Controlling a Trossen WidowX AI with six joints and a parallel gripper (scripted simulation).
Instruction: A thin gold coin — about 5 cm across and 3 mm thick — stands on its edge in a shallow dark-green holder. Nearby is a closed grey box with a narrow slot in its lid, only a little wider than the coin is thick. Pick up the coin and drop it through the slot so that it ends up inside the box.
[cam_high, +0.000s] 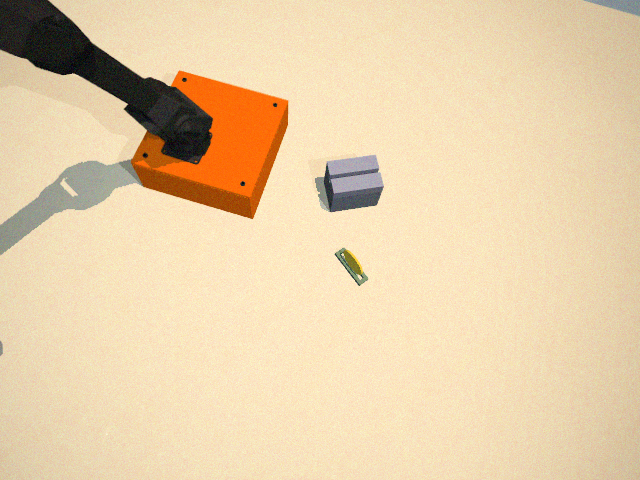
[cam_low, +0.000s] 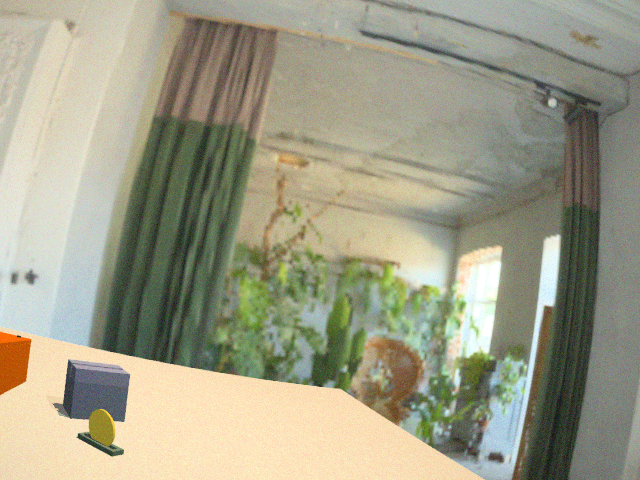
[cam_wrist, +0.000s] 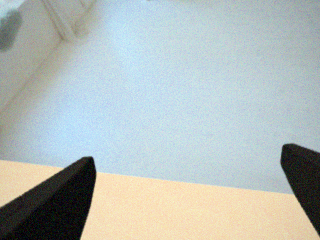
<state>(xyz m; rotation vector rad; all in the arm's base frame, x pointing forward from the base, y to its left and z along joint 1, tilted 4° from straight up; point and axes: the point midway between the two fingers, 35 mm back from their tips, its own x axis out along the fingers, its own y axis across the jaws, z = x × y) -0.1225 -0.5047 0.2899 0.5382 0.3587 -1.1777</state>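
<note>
My gripper tip is now 43 cm short of the coin, 43 cm to the right of it and 37 cm above it.
</note>
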